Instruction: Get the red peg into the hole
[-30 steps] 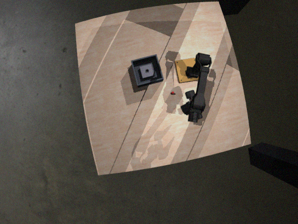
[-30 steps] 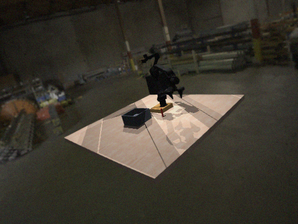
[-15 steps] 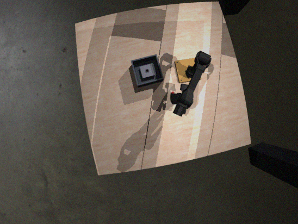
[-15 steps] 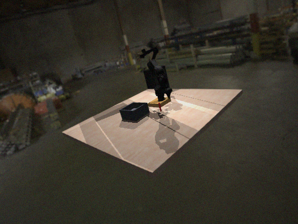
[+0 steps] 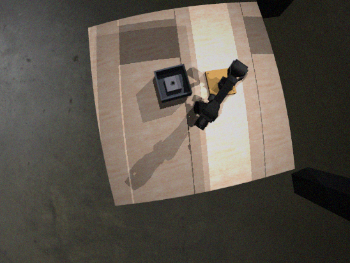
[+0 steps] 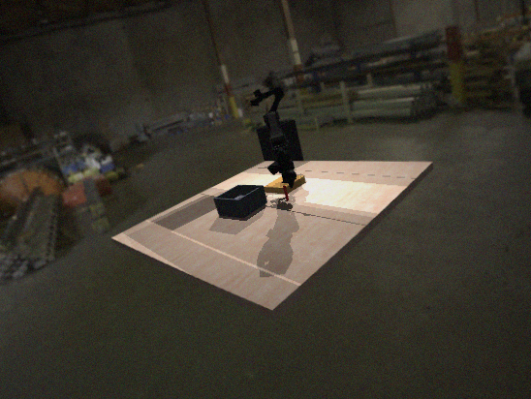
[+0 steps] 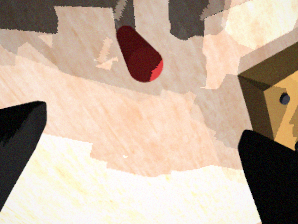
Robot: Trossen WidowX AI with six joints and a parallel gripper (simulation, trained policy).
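My gripper tip is 40 mm above the red peg, 20 mm short of it and 10 mm to the left of it. From my gripper tip the other things lie so: grey plate (220 mm to the right, 150 mm ahead, 30 mm below); dark box (220 mm to the right, 150 mm ahead, 50 mm below).
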